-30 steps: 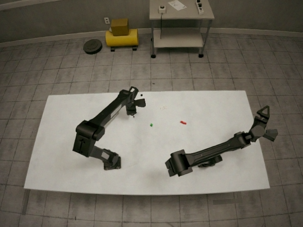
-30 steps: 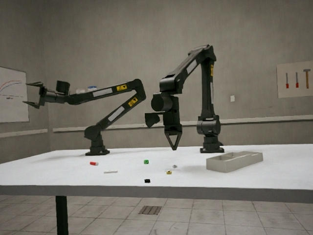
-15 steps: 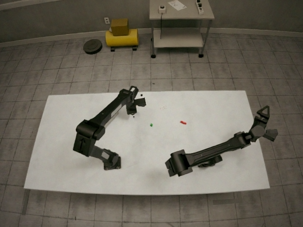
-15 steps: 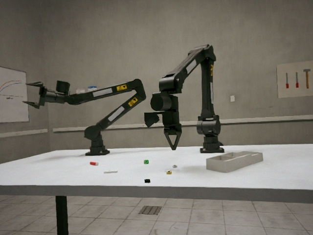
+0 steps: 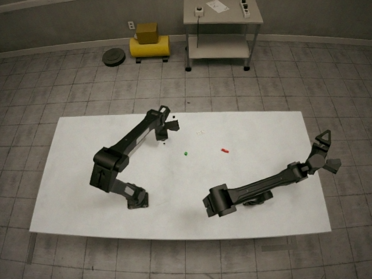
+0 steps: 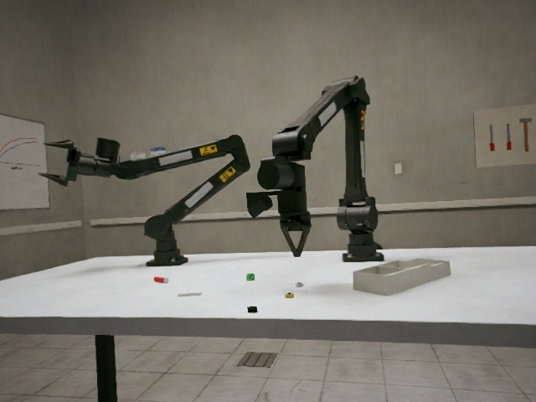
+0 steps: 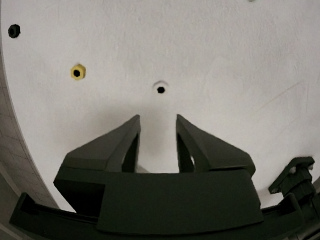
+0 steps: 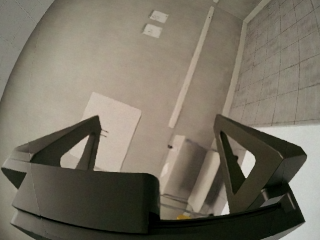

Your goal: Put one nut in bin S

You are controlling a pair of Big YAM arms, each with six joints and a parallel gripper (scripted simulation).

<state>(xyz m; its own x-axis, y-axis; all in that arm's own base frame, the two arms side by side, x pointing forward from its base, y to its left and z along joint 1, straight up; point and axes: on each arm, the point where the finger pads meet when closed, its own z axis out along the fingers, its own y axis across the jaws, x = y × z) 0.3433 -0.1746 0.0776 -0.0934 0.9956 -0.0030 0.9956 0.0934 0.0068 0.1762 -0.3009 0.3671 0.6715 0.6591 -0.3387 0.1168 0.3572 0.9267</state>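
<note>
My left gripper is now 70 mm above the grey nut. The rest, counted from my left hand: black nut (190 mm ahead, 60 mm to the right, 70 mm below); then yellow nut (90 mm ahead, 10 mm to the right, 70 mm below); then green cube (80 mm behind, 130 mm to the right, 70 mm below).
</note>
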